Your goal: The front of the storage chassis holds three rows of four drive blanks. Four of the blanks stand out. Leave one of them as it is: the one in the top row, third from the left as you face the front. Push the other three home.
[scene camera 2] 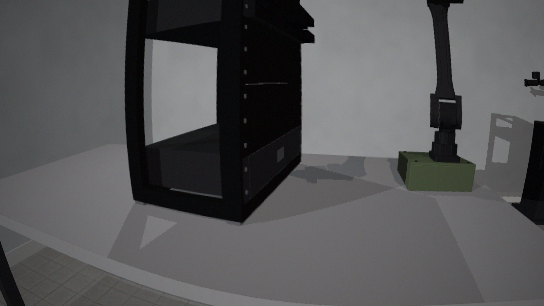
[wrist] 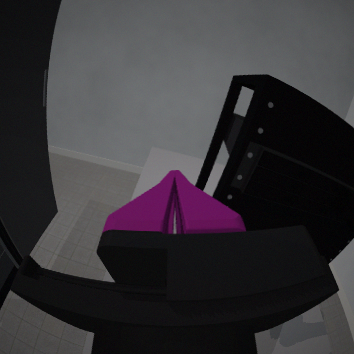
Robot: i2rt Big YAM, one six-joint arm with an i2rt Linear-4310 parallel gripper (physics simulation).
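Where they show: gripper, fingertip midpoint: (wrist: 174, 177); arm's base, origin of the base link: (scene camera 2: 443, 159).
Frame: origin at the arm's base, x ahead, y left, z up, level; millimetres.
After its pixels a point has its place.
Note:
The storage chassis (scene camera 2: 182, 15) {y 370, x 613, z 351 mm} (wrist: 252, 156) {y 370, x 461, z 388 mm} sits high in a black rack (scene camera 2: 232, 125) {y 397, x 476, z 117 mm} (wrist: 290, 100) {y 346, x 462, z 499 mm}. In the scene view its front is nearly edge-on and cut by the top edge. Two dark ends stand out past the rack's front there, an upper blank (scene camera 2: 306, 20) {y 58, x 419, z 377 mm} and a lower blank (scene camera 2: 308, 36) {y 28, x 422, z 332 mm}; their columns cannot be told. In the wrist view the chassis front is very dark, and single blanks are hard to tell apart. My gripper (wrist: 174, 177) {y 484, x 292, z 409 mm} is shut and empty, its magenta fingertips together, left of the chassis front in that view. The fingers do not show in the scene view.
The arm stands on a green base block (scene camera 2: 440, 176) {y 83, x 24, z -32 mm} on the grey table (scene camera 2: 350, 250) {y 437, x 250, z -75 mm}, right of the rack. A lower unit (scene camera 2: 265, 162) {y 262, x 465, z 19 mm} fills the rack's bottom. A dark stand (scene camera 2: 534, 170) is at the far right. A large dark panel (wrist: 25, 100) fills the wrist view's left side.

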